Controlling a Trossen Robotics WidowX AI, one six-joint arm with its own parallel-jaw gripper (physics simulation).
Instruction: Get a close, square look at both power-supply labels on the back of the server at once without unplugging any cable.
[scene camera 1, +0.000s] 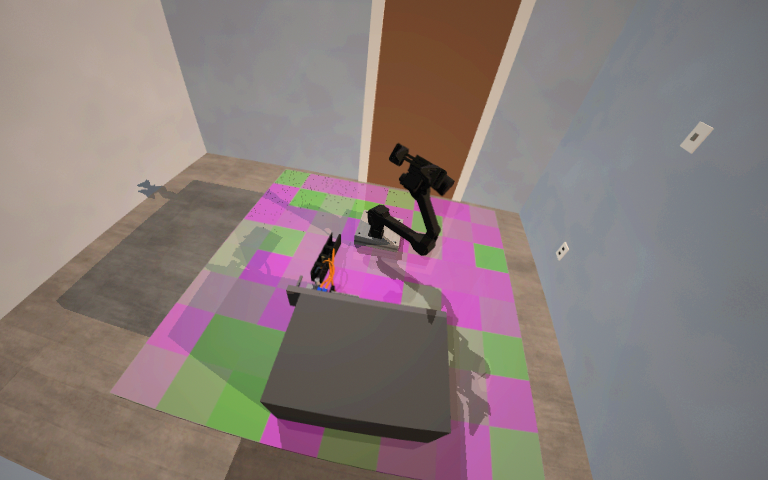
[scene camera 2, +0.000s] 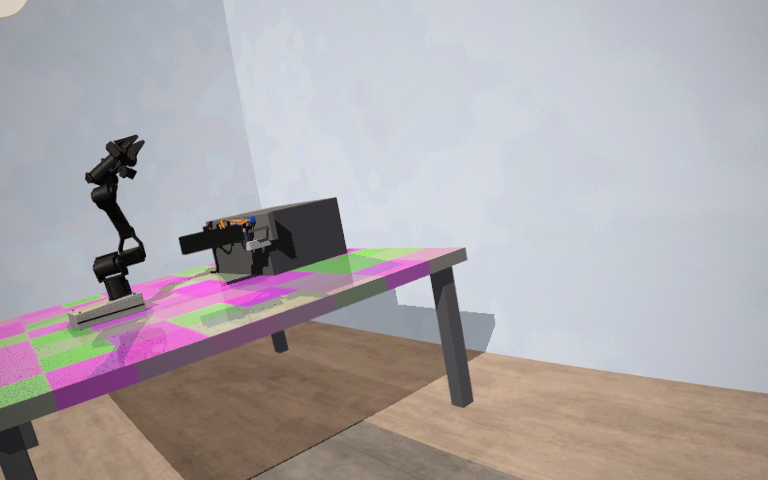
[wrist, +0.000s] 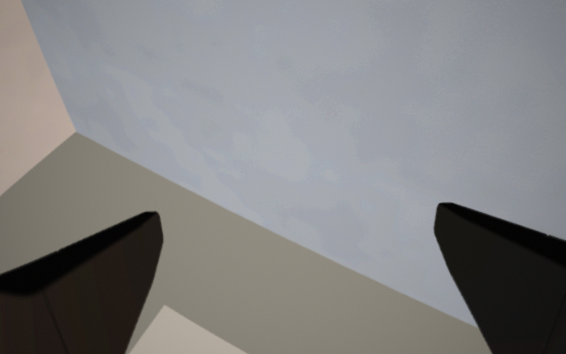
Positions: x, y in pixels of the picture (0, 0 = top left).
Labels:
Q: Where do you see the gripper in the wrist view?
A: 299, 222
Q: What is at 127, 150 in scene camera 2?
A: The gripper.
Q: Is the gripper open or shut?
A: Open.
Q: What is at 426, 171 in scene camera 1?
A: The gripper.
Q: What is the gripper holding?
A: Nothing.

